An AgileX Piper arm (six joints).
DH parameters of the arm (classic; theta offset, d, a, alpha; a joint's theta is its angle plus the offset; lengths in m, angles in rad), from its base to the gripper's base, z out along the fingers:
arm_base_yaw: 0 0.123 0 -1.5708
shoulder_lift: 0.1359 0 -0.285 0
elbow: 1.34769 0 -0.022 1.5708
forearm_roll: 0 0.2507 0 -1.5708
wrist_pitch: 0 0 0 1.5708
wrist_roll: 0 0.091 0 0
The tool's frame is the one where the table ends.
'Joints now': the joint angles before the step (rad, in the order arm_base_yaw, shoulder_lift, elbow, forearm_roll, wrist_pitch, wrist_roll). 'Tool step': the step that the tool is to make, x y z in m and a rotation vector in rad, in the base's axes. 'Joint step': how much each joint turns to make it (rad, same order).
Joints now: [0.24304, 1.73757, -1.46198, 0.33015, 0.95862, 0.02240]
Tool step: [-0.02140, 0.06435, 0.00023, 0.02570, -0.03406, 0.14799]
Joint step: [0.18137, 0.00512, -0.00002, 0.00912, -0.05307, 0.01692]
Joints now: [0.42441, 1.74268, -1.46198, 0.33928, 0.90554, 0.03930]
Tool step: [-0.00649, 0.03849, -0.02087, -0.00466, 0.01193, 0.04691]
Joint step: [0.10223, 0.05926, -0.00001, -0.01624, -0.06142, 0.04642]
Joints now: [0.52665, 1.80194, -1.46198, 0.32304, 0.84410, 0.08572]
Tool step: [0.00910, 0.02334, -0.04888, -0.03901, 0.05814, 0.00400]
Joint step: [0.04203, 0.12650, 0.00000, -0.00764, -0.06531, 0.02407]
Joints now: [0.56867, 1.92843, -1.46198, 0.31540, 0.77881, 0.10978]
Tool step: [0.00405, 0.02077, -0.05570, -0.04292, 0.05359, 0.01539]
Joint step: [0.03877, 0.13693, 0.00078, 0.00381, -0.07323, 0.00125]
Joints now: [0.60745, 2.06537, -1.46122, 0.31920, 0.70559, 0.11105]
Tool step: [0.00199, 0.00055, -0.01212, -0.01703, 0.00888, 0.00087]
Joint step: [0.00008, 0.02849, 0.00028, -0.00809, -0.01236, 0.00000]
